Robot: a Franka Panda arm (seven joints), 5 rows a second.
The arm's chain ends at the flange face. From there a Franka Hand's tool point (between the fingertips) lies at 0.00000 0.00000 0.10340 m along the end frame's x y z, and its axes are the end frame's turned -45 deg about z.
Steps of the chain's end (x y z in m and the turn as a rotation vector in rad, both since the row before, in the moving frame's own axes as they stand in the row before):
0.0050, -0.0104, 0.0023, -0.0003, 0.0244, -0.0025
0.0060, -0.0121, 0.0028, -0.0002, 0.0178, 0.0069
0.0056, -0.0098, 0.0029, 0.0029, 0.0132, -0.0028
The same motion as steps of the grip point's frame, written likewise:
0.0127, -0.0020, 0.0023, -0.0175, 0.0170, -0.0025
0.0141, -0.0030, 0.0028, -0.0127, 0.0124, 0.0069
0.0121, -0.0022, 0.0029, -0.0073, 0.0114, -0.0028

